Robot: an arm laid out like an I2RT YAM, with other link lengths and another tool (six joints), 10 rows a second.
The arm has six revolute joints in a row. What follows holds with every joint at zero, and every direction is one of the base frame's. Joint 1 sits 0.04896 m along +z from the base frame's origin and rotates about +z. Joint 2 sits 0.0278 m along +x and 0.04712 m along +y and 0.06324 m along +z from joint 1 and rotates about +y. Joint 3 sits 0.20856 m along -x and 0.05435 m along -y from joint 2 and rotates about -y. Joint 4 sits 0.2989 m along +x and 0.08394 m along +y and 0.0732 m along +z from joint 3 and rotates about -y. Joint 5 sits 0.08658 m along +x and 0.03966 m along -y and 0.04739 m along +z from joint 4 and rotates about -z. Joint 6 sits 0.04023 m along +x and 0.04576 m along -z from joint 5 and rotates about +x. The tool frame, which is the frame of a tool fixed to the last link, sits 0.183 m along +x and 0.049 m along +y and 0.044 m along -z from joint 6; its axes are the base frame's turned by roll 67.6, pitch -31.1 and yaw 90 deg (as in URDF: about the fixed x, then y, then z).
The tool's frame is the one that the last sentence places.
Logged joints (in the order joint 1, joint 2, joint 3, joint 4, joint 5, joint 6), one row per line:
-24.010 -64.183 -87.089 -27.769 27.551 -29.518
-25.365 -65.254 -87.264 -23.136 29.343 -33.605
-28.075 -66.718 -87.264 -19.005 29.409 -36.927
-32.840 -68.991 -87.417 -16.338 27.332 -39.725
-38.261 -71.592 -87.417 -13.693 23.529 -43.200
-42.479 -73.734 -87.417 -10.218 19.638 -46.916
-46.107 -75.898 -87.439 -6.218 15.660 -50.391
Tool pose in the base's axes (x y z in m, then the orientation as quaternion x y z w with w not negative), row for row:
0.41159 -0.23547 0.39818 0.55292 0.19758 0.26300 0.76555
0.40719 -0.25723 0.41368 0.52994 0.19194 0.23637 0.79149
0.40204 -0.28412 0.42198 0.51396 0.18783 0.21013 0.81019
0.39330 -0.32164 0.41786 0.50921 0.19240 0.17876 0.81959
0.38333 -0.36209 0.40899 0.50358 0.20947 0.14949 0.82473
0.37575 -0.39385 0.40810 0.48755 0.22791 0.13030 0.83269
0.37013 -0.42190 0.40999 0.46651 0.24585 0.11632 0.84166
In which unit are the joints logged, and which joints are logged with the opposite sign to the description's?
The joints are logged in degrees. Opposite sign: joint 2, joint 3.
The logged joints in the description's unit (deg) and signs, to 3 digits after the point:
-24.010 64.183 87.089 -27.769 27.551 -29.518
-25.365 65.254 87.264 -23.136 29.343 -33.605
-28.075 66.718 87.264 -19.005 29.409 -36.927
-32.840 68.991 87.417 -16.338 27.332 -39.725
-38.261 71.592 87.417 -13.693 23.529 -43.200
-42.479 73.734 87.417 -10.218 19.638 -46.916
-46.107 75.898 87.439 -6.218 15.660 -50.391

